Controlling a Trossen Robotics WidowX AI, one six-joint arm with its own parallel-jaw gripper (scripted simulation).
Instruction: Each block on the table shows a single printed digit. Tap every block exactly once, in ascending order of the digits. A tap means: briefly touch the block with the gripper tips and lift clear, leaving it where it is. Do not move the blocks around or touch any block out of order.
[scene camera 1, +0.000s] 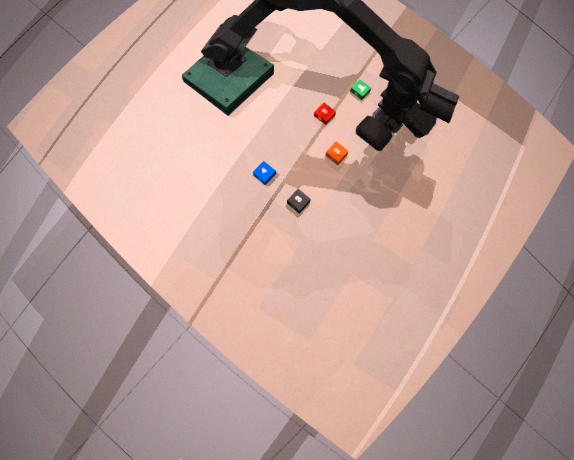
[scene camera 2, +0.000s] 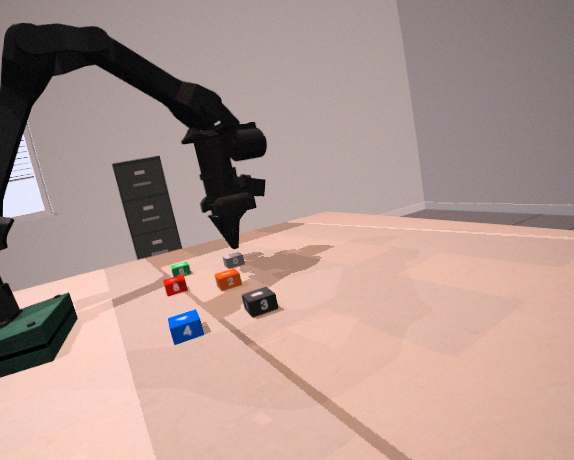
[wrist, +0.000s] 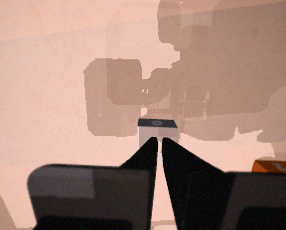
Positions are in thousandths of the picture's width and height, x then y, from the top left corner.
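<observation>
Gripper visible: wrist view (558, 624), scene camera 1 (677, 275), scene camera 2 (410, 540).
</observation>
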